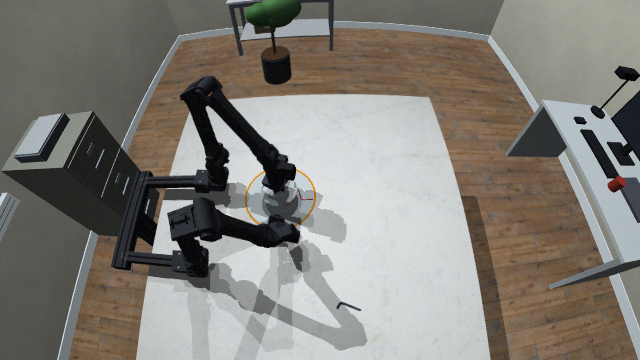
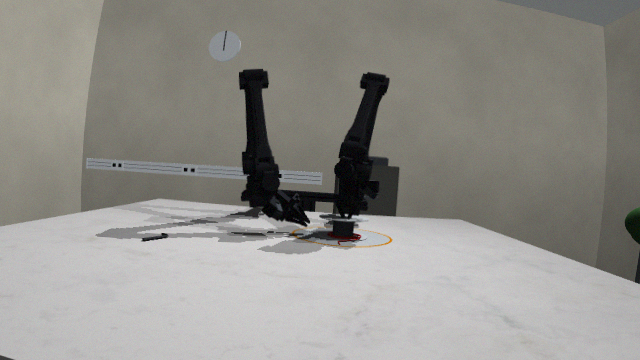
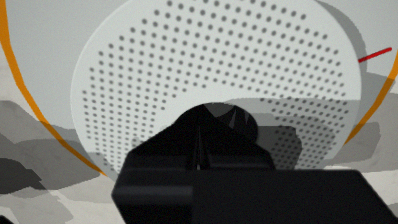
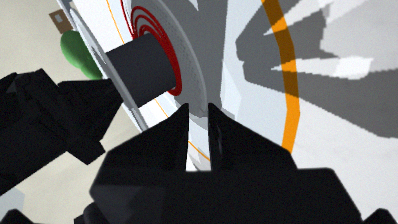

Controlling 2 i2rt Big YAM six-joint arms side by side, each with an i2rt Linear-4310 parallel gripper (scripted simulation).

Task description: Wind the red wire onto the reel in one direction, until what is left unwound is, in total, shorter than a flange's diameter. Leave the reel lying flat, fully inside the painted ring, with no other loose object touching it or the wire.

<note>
In view: my left gripper (image 3: 198, 111), my right gripper (image 4: 198, 110) and a reel (image 3: 294, 81).
My left gripper also shows in image 4 (image 4: 133, 79).
</note>
